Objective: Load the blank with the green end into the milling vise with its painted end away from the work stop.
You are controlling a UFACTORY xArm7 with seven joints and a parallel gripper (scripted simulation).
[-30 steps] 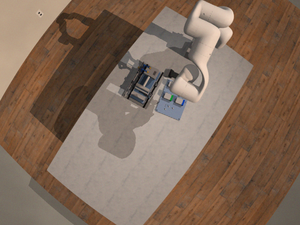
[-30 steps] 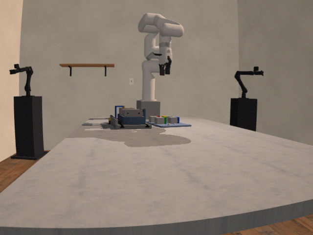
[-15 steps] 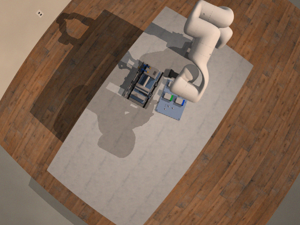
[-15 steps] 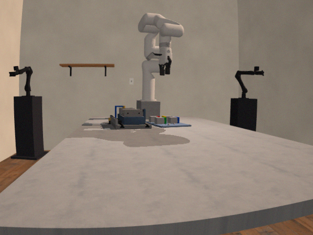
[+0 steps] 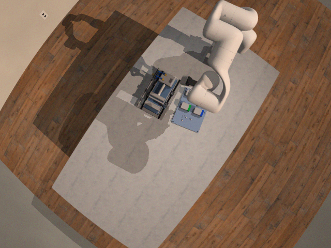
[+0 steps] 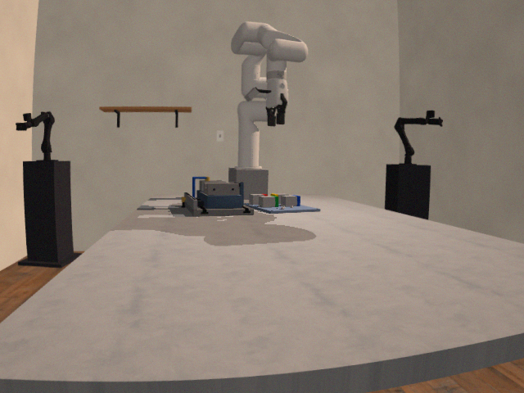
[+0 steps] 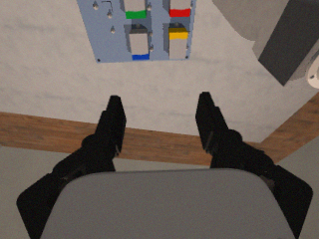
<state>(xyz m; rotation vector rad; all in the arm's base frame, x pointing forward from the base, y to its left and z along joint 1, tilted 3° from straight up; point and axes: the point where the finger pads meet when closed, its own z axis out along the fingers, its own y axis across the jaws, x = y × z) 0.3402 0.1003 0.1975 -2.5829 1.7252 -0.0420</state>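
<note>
Right now the green-ended blank is 290 mm below my hand, 60 mm ahead of it and 30 mm to the right of it. The rest, counted from my hand: yellow-ended blank: 290 mm below, 60 mm behind, 20 mm to the left; red-ended blank: 290 mm below, 60 mm to the right, 30 mm behind; blue-ended blank: 290 mm below, 60 mm to the left, 20 mm ahead.
</note>
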